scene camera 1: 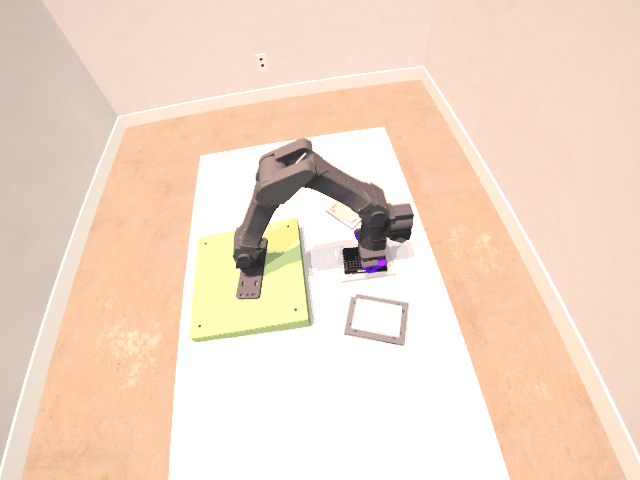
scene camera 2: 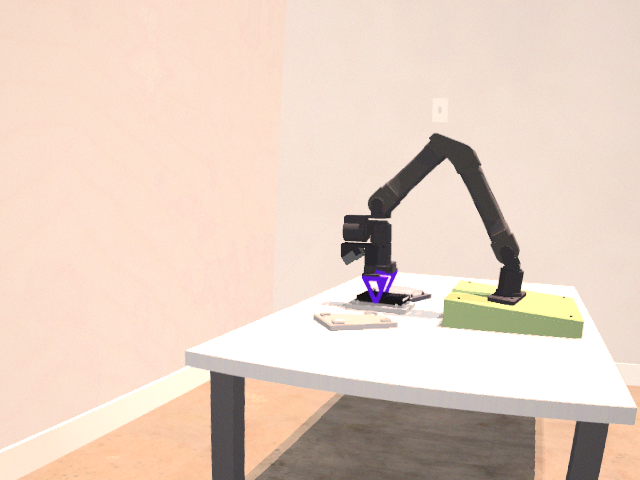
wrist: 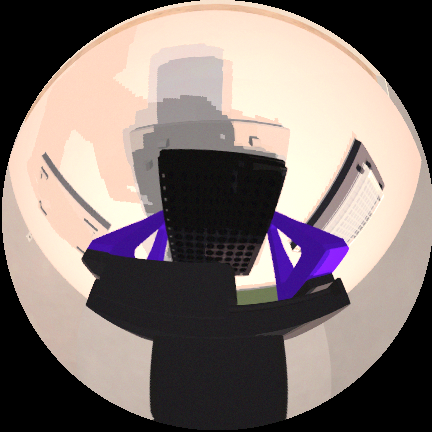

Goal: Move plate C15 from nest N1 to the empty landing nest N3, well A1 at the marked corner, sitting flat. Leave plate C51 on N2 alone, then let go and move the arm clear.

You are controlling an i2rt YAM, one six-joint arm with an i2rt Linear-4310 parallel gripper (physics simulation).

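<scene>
My gripper point(scene camera 1: 365, 252) point(scene camera 2: 382, 297) point(wrist: 217, 214) has purple fingers on opposite sides of a black well plate point(scene camera 1: 351, 259) point(scene camera 2: 395, 298) point(wrist: 220, 195) and is shut on it. The black plate, seemingly C15, is over the pale middle nest point(scene camera 1: 361, 278) point(scene camera 2: 400, 308) point(wrist: 270, 142); whether it is seated or slightly raised is unclear. A beige nest point(scene camera 1: 342, 214) point(scene camera 2: 356, 322) point(wrist: 65, 195) stands empty. A white plate point(scene camera 1: 377, 316) point(wrist: 362, 205), seemingly C51, rests on the dark grey nest point(scene camera 1: 350, 322) point(scene camera 2: 425, 296) point(wrist: 350, 172). Nest labels and well A1 are unreadable.
The arm's base stands on a yellow-green block point(scene camera 1: 248, 320) point(scene camera 2: 511, 325), beside the nests. The white table point(scene camera 1: 310, 403) point(scene camera 2: 465, 356) carries everything. The beige and dark grey nests lie on either side of the middle nest.
</scene>
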